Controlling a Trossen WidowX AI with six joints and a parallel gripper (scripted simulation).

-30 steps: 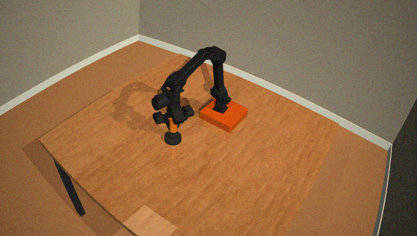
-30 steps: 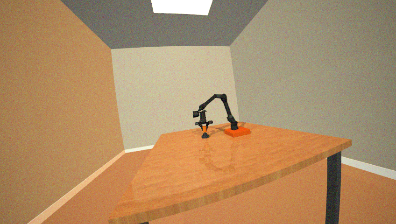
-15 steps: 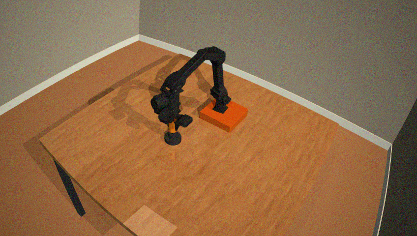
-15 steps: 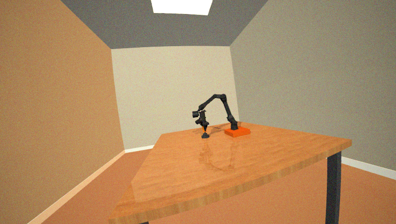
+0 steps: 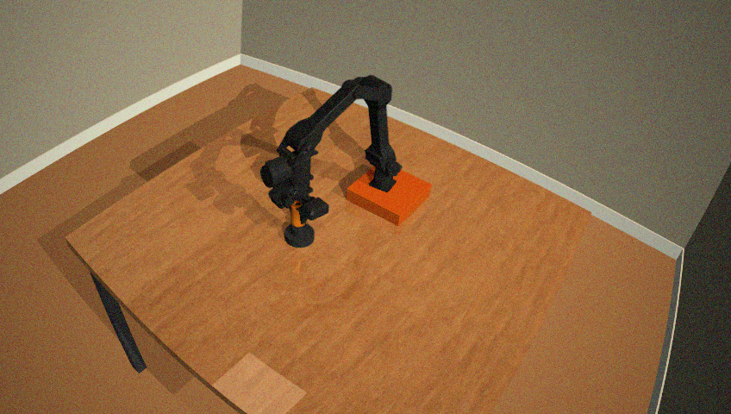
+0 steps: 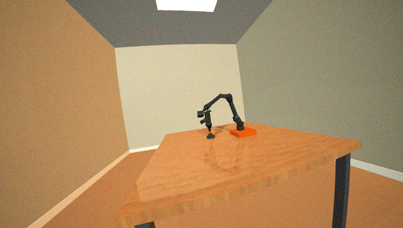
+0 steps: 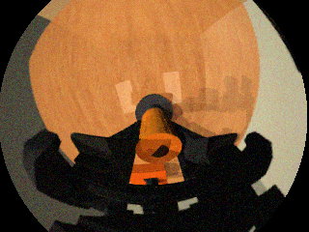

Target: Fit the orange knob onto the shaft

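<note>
Now: gripper tip 20 mm below the orange knob. Also, from my gripper tip: round pedestal (40 mm below, 10 mm behind).
</note>
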